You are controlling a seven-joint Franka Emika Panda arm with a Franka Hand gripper.
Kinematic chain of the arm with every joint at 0, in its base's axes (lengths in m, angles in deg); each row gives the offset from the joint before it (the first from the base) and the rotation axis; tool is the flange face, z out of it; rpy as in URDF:
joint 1: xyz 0 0 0.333 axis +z
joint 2: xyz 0 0 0 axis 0.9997 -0.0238 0
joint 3: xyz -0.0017 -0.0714 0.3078 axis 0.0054 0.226 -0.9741
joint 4: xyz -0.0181 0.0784 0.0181 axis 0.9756 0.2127 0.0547
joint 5: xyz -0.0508 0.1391 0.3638 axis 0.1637 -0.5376 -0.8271
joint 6: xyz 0 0 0 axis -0.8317 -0.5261 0.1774
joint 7: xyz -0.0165 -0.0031 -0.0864 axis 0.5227 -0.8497 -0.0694
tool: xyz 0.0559 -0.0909 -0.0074 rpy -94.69 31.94 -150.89
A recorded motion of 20 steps. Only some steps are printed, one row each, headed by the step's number.
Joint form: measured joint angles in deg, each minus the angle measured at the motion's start. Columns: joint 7, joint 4, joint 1, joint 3, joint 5, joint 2, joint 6.
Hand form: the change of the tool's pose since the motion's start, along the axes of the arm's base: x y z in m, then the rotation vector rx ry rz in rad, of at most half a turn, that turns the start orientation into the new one. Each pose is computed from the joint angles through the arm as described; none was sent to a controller.
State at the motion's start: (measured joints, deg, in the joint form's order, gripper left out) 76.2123 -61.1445 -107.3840 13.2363 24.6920 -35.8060 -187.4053
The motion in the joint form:
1: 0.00 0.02 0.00 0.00 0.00 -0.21 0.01
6: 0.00 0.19 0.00 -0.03 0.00 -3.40 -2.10
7: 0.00 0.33 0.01 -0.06 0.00 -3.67 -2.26
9: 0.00 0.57 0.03 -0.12 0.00 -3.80 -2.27
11: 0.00 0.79 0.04 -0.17 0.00 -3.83 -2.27
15: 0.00 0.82 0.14 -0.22 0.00 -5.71 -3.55
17: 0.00 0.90 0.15 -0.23 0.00 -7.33 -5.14
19: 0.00 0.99 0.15 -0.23 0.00 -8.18 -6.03
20: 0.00 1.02 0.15 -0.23 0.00 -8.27 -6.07
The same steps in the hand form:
1: 0.0000 0.0000 -0.0022 0.0011 0.0033 0.0000
6: 0.0020 -0.0003 -0.0331 0.0072 0.0180 0.0006
7: 0.0029 -0.0001 -0.0348 0.0073 0.0174 0.0012
9: 0.0043 0.0004 -0.0344 0.0071 0.0153 0.0025
11: 0.0056 0.0006 -0.0331 0.0065 0.0120 0.0034
15: 0.0062 0.0022 -0.0519 0.0106 0.0211 0.0059
17: 0.0070 0.0022 -0.0670 0.0110 0.0201 0.0063
19: 0.0077 0.0020 -0.0744 0.0107 0.0178 0.0062
20: 0.0077 0.0020 -0.0752 0.0108 0.0181 0.0062

